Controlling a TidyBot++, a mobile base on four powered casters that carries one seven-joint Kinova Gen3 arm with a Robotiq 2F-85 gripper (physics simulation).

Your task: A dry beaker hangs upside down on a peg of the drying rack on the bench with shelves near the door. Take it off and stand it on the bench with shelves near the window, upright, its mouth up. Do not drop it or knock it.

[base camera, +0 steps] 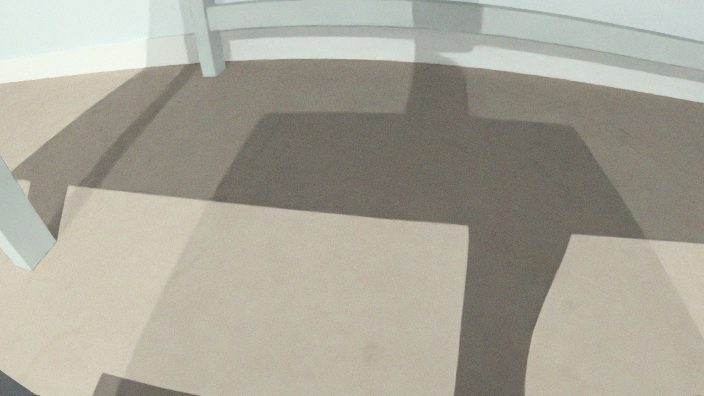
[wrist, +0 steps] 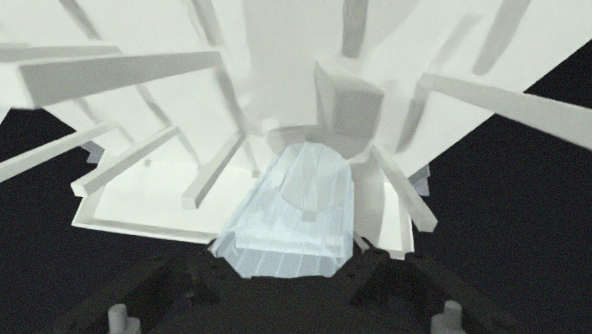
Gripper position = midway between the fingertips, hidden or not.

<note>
I see my gripper [wrist: 289,244], a clear glass beaker [wrist: 297,220] and a drip tray [wrist: 144,200].
The base camera view misses the clear glass beaker: it is out of frame.
</note>
